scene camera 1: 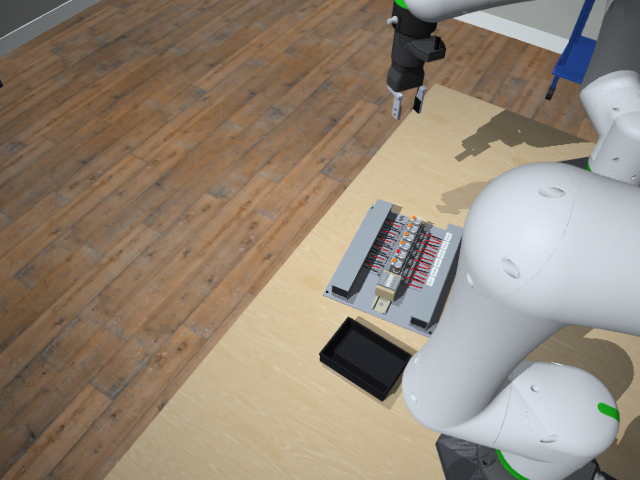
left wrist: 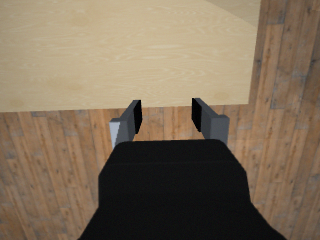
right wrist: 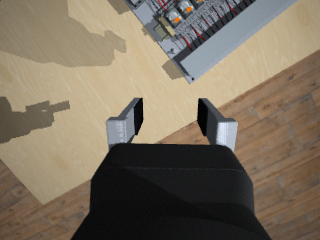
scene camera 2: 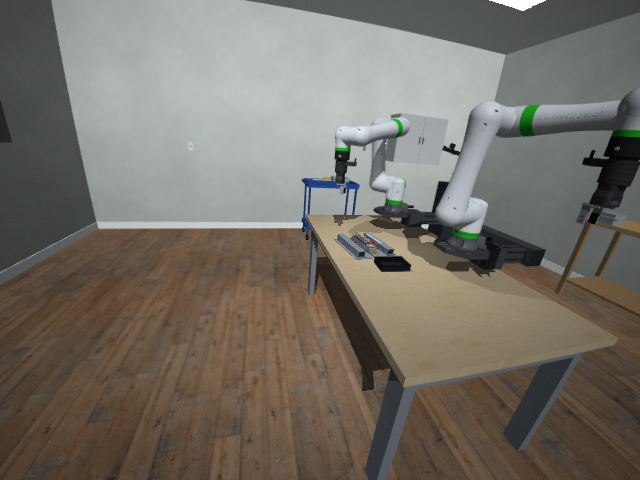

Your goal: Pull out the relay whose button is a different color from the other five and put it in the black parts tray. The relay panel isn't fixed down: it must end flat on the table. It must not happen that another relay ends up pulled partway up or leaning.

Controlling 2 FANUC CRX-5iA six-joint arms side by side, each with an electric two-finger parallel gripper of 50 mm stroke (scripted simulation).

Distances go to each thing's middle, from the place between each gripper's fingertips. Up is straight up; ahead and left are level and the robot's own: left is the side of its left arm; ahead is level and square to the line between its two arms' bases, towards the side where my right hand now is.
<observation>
Right now the relay panel (scene camera 1: 374, 288) is 110 mm behind my right hand (scene camera 1: 406, 113), 180 mm to the left of it and 290 mm below it. Round my right hand: black parts tray (scene camera 1: 366, 354) (150 mm behind, 460 mm to the left, 300 mm below).
The black parts tray lies 57 cm to the right of my left hand (scene camera 2: 585, 223), 42 cm below it and 31 cm ahead of it. From my left hand the other things lie so: relay panel: 85 cm to the right, 42 cm below, 35 cm ahead.
</observation>
